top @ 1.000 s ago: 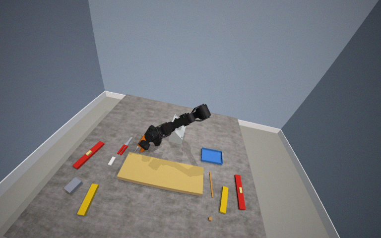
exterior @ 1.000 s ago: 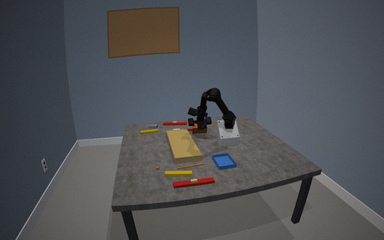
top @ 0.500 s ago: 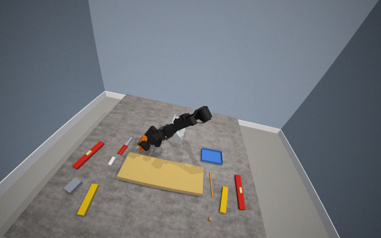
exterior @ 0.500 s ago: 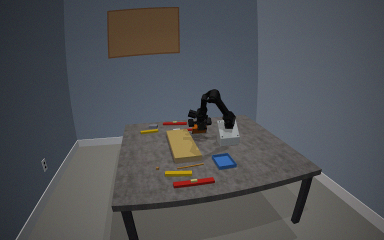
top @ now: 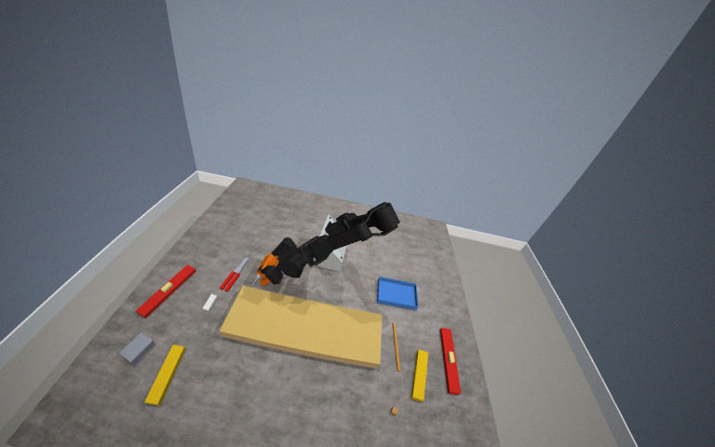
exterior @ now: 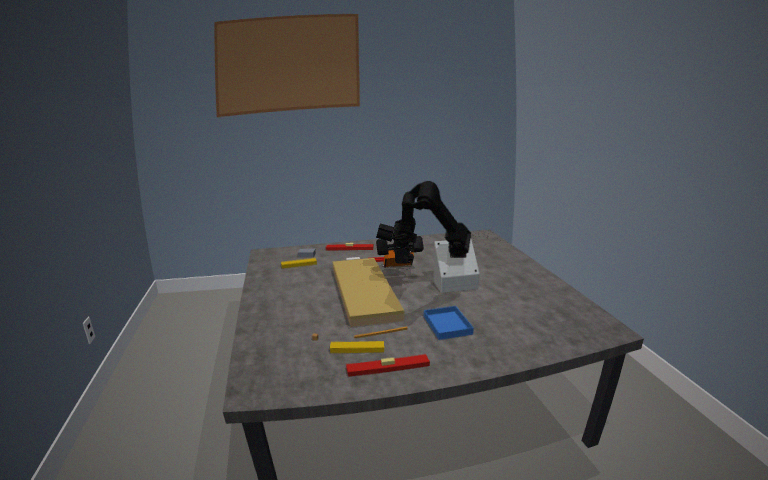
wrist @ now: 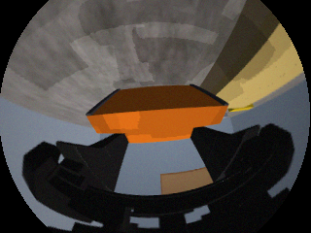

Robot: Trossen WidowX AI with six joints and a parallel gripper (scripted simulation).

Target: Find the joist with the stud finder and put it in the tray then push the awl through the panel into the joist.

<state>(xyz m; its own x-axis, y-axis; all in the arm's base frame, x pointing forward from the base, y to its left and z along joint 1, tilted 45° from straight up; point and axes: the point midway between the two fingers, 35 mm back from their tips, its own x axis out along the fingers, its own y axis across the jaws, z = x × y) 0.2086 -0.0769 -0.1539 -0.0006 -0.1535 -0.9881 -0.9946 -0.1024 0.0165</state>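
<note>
Right now the orange stud finder is 1 cm below my gripper tip and 1 cm ahead of it. The rest, counted from my gripper tip: wooden-handled tool (7 cm below, 2 cm to the right, 1 cm ahead); grey block (40 cm ahead, 23 cm to the right, 7 cm below); white piece (18 cm ahead, 13 cm to the right, 7 cm below).
</note>
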